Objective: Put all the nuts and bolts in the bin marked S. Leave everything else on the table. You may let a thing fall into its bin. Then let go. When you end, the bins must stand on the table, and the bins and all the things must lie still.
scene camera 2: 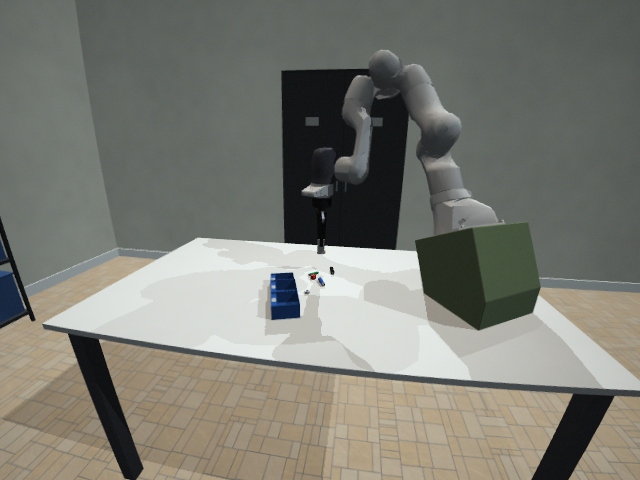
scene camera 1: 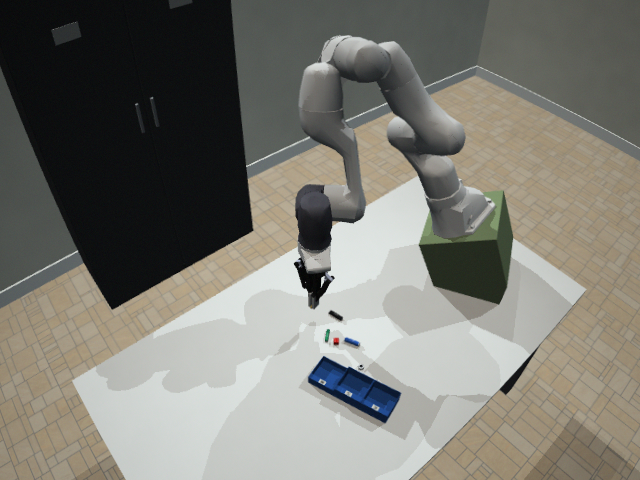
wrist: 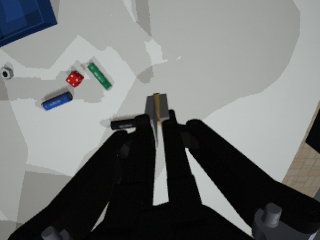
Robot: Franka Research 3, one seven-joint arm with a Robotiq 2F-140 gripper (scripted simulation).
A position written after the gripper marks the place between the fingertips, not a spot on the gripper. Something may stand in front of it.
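The gripper is visible in scene camera 1 (scene camera 1: pixel 313 305) and in the wrist view (wrist: pixel 158 105). A blue bin is visible in scene camera 1 (scene camera 1: pixel 356 383) and in scene camera 2 (scene camera 2: pixel 285 302).
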